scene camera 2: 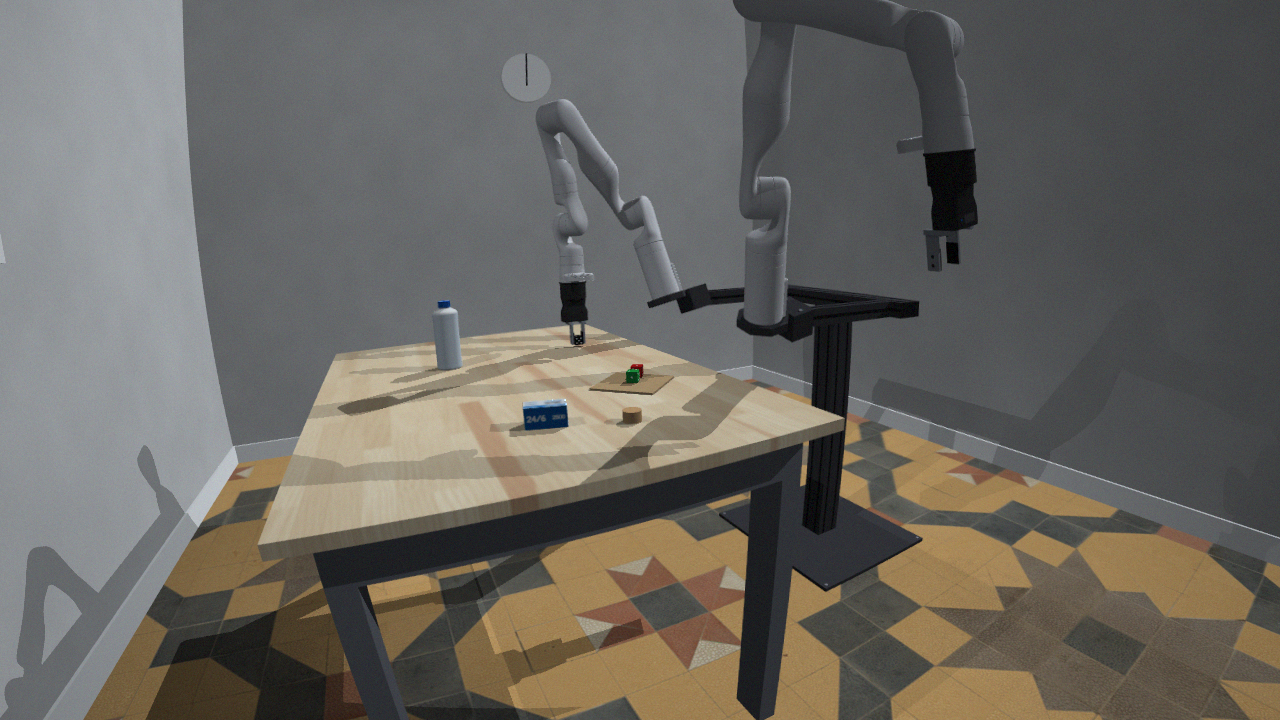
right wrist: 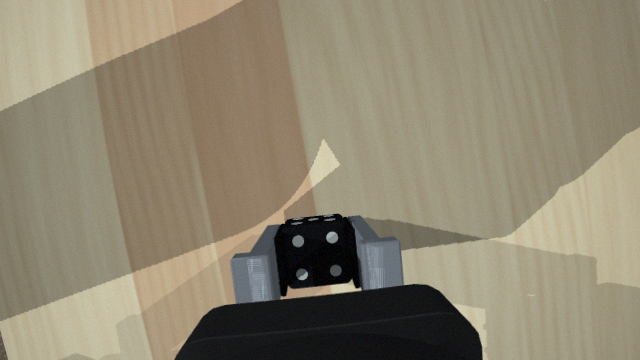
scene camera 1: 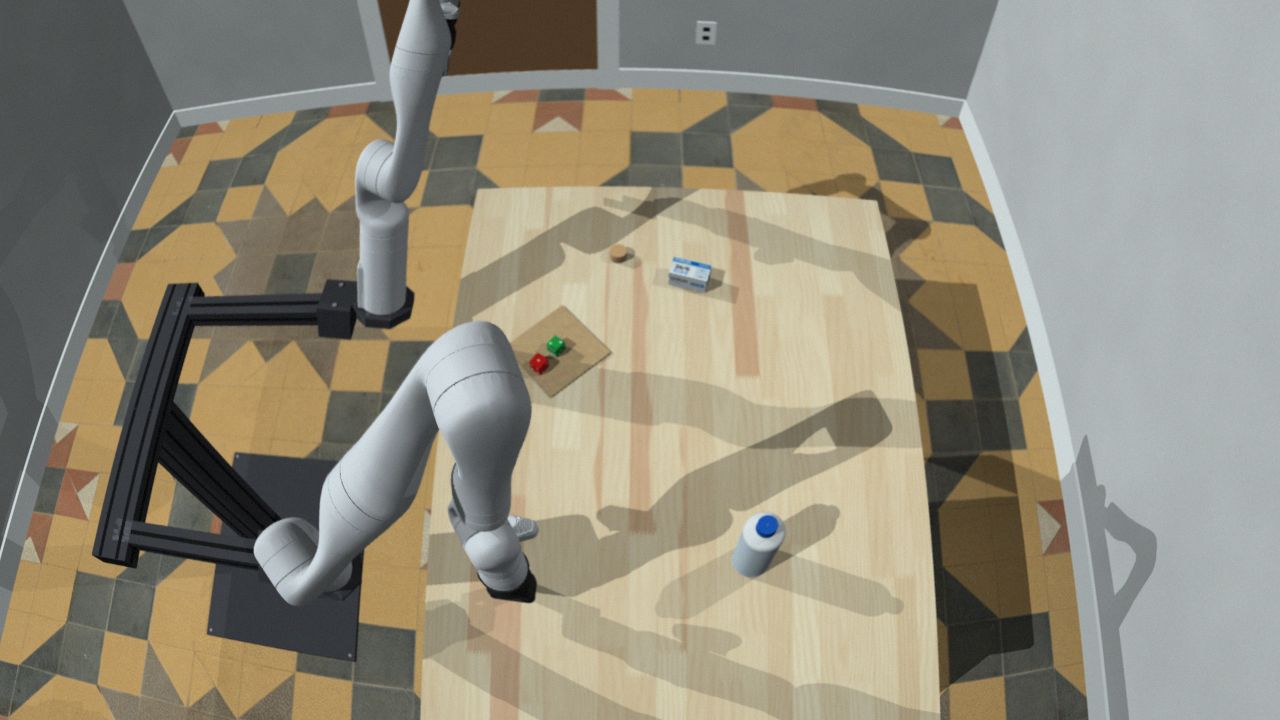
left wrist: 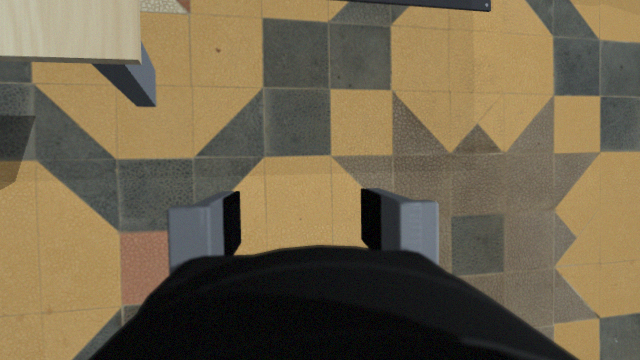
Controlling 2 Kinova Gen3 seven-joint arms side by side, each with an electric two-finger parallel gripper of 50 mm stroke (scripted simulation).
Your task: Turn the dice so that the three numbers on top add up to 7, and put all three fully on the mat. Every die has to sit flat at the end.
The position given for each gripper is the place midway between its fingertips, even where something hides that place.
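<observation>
Left gripper (scene camera 2: 944, 266) and right gripper (scene camera 2: 578, 343) visible. Brown square mat (scene camera 1: 583, 350), (scene camera 2: 649, 384); in the right wrist view the mat is out of frame, and in the left wrist view it is out of frame too. Black die (right wrist: 316, 250) visible. Staples box at (scene camera 2: 546, 414) and (scene camera 1: 692, 275). White bottle at (scene camera 1: 759, 542) and (scene camera 2: 445, 319).
</observation>
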